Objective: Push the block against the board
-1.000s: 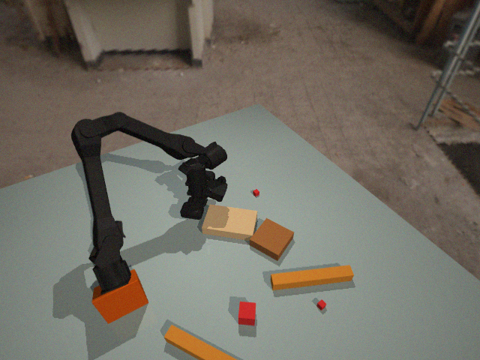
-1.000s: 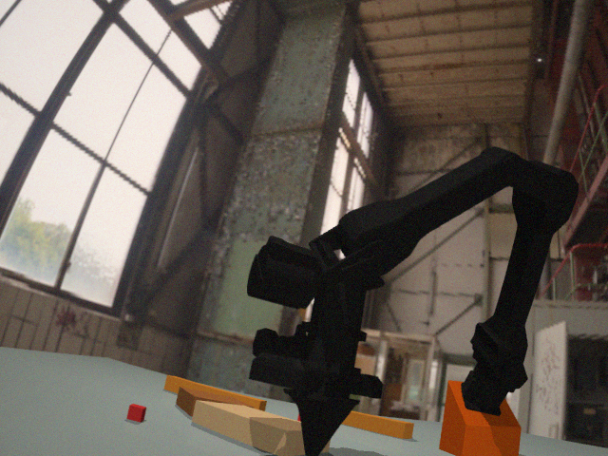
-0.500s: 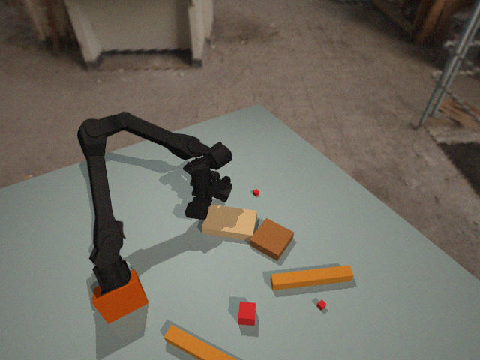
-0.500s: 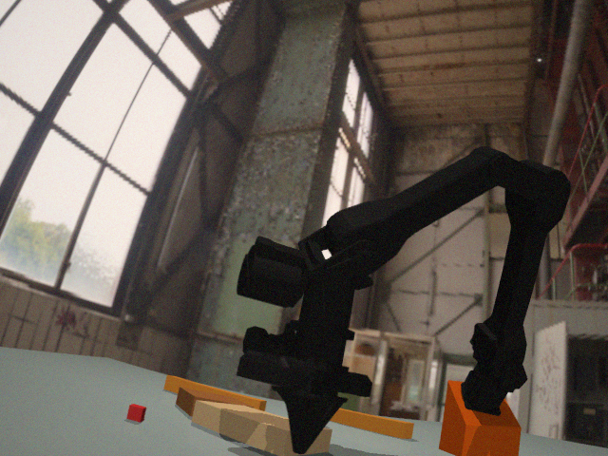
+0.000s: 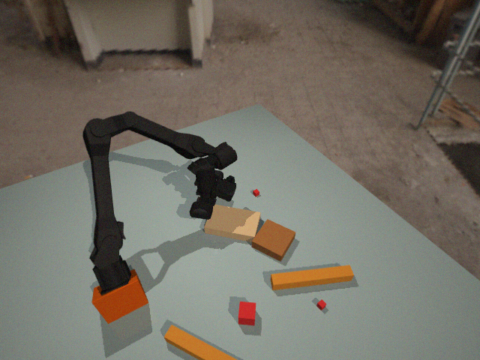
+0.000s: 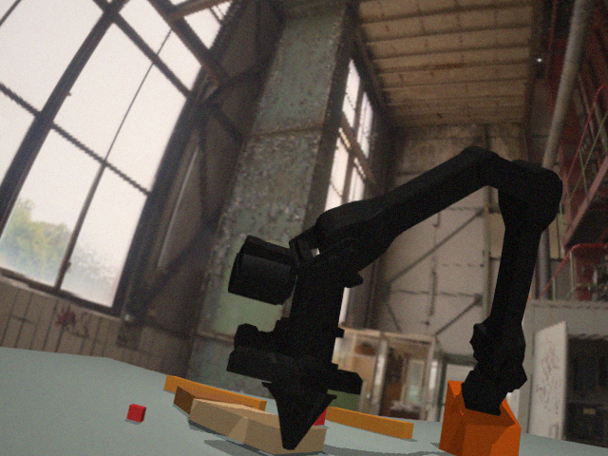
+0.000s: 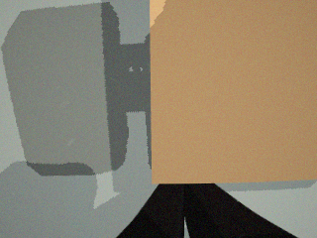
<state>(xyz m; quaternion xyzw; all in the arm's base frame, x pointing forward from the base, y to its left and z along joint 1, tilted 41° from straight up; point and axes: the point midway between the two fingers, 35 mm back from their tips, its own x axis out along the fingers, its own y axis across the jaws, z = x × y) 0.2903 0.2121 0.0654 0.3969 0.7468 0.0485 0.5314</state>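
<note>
My gripper tip is now 50 mm short of the tan board, 80 mm to the left of it and 10 mm below it. Round my gripper tip: brown square block 140 mm ahead, 190 mm to the right, 10 mm above.
</note>
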